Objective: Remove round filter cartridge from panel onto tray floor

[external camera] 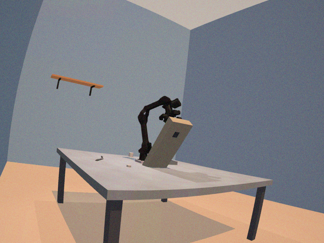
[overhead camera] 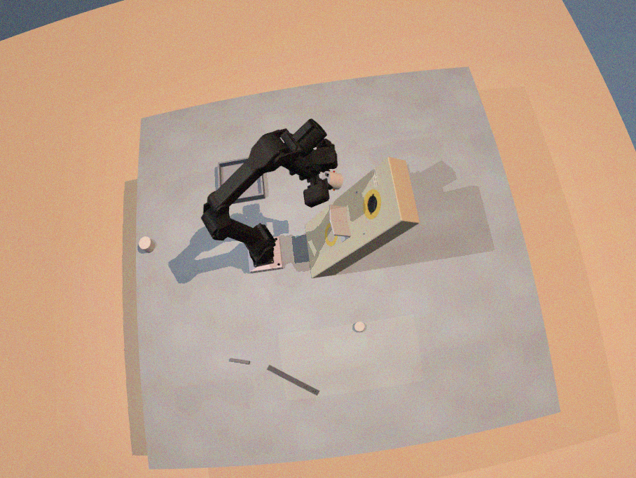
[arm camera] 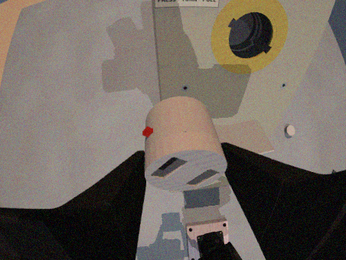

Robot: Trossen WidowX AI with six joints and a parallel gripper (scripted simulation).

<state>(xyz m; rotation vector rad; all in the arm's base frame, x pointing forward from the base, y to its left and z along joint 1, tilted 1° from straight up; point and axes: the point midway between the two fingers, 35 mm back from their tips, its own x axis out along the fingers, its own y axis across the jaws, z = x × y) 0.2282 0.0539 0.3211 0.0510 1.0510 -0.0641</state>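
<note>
Right now my gripper tip is 300 mm above the grey tray, 280 mm past it and 230 mm to the right of it. Round my gripper tip: round filter cartridge (right at my gripper tip).
</note>
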